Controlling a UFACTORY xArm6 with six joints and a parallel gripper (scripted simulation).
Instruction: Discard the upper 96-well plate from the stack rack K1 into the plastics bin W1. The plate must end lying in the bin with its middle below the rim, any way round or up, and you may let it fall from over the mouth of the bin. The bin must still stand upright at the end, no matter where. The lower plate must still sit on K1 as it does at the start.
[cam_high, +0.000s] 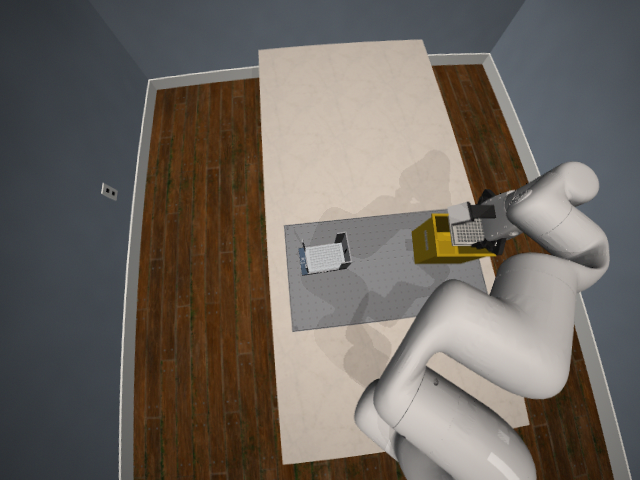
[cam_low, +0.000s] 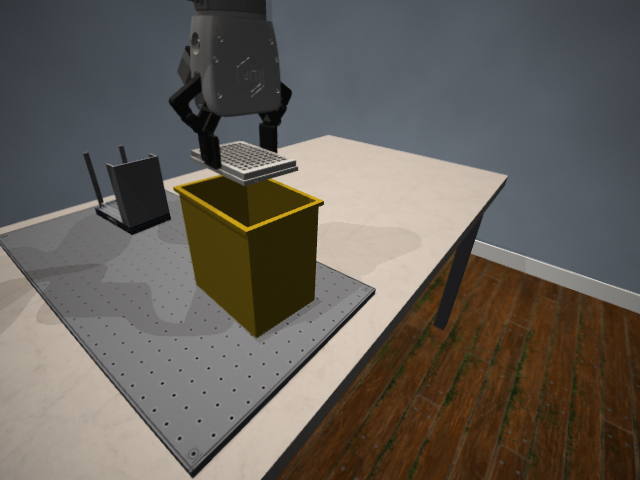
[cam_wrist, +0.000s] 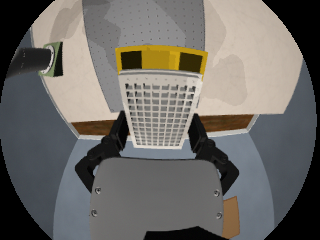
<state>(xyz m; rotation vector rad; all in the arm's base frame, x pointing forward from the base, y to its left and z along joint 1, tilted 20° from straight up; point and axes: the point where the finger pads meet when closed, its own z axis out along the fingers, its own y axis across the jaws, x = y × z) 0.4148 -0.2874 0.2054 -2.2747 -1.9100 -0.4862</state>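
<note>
Right now my hand is 1 cm above the white 96-well plate. From my hand the other things lie so: yellow plastics bin W1: 15 cm below.
</note>
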